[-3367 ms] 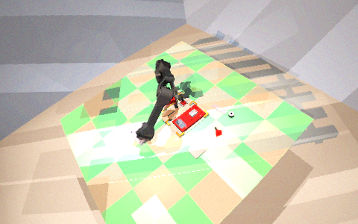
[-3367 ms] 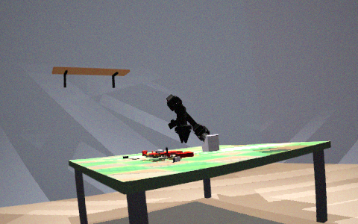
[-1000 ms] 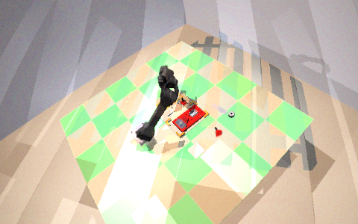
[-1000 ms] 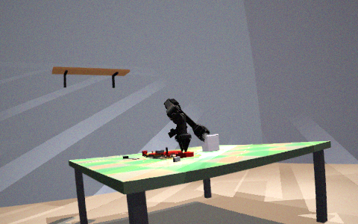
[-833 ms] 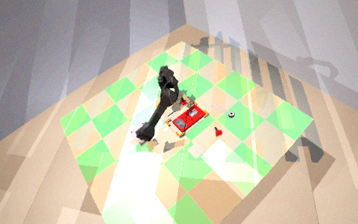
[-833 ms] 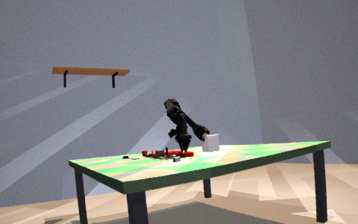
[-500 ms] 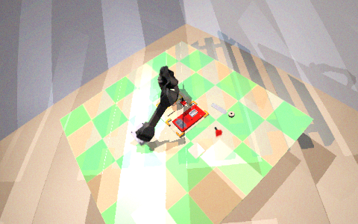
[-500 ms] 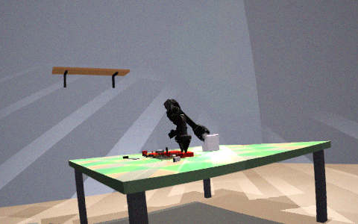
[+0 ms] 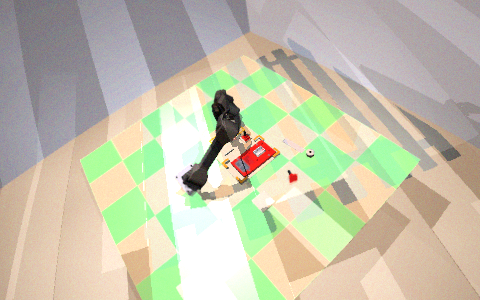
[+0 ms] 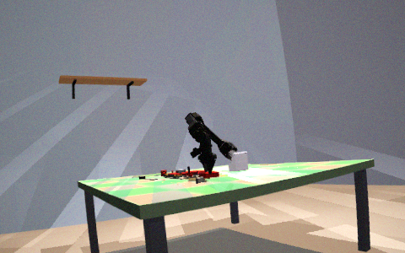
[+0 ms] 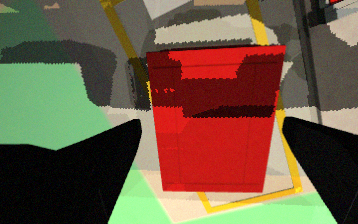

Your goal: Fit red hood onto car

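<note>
Now: gripper tip right at the red hood. Also, from my gripper tip: grey bar (310 mm to the right, 190 mm ahead, 20 mm below); then dark piece (170 mm to the left, 160 mm ahead, 10 mm below); then pale engine block (230 mm to the right, 30 mm ahead, 10 mm above).
</note>
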